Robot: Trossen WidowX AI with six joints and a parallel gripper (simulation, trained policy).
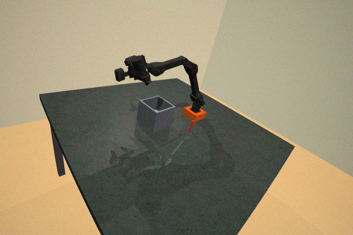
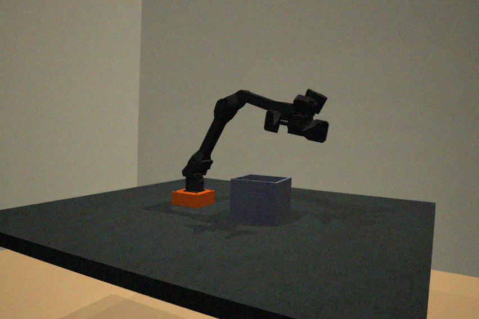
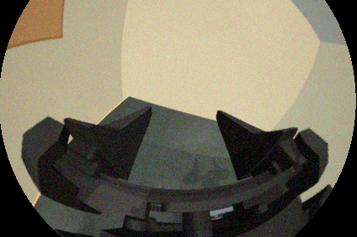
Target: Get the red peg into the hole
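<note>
Right now the red peg is 310 mm behind my gripper tip, 360 mm to the left of it and 270 mm below it. The rest, counted from my gripper tip: plate 160 mm behind, 180 mm to the left, 260 mm below.
</note>
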